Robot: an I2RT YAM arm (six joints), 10 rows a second.
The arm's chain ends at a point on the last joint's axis. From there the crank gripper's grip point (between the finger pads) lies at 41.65 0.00 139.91 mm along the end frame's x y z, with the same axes.
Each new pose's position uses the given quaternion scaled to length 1; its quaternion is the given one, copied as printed.
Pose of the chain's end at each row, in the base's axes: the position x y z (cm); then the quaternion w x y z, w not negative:
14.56, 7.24, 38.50, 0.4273, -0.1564, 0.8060, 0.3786
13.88, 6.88, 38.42, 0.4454, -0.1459, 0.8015, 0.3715
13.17, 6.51, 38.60, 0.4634, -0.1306, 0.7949, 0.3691
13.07, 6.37, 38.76, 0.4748, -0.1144, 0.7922, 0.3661
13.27, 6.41, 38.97, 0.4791, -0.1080, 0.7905, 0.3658
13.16, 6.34, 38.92, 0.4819, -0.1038, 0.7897, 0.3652
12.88, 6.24, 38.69, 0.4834, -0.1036, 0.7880, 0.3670
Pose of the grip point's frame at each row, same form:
20.10, 17.95, 30.27, 0.4273, -0.1564, 0.8060, 0.3786
20.02, 17.43, 30.42, 0.4454, -0.1459, 0.8015, 0.3715
19.90, 16.97, 30.96, 0.4634, -0.1306, 0.7949, 0.3691
20.24, 16.70, 31.34, 0.4748, -0.1144, 0.7922, 0.3661
20.61, 16.70, 31.66, 0.4791, -0.1080, 0.7905, 0.3658
20.61, 16.59, 31.67, 0.4819, -0.1038, 0.7897, 0.3652
20.35, 16.53, 31.52, 0.4834, -0.1036, 0.7880, 0.3670

